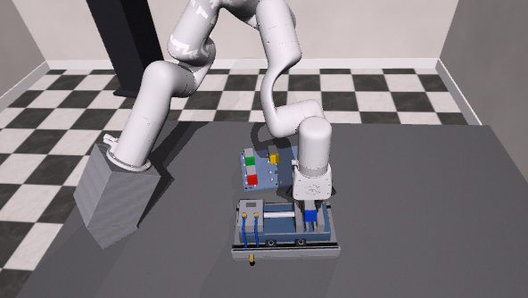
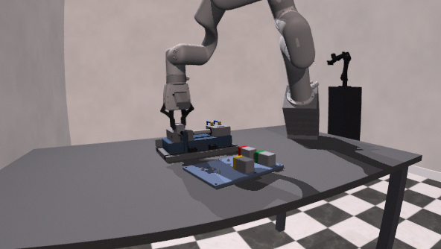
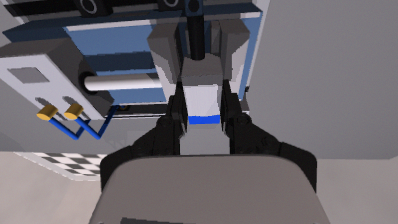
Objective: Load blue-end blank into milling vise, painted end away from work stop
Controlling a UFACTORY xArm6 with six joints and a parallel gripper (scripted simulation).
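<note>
Now: hand 2 cm above the blue-ended blank. Round my hand: moving jaw (3 cm behind, 1 cm to the right, 4 cm below); hose block (16 cm behind, 5 cm to the right, 4 cm below); fixed jaw (3 cm ahead, 1 cm to the left, 4 cm below).
</note>
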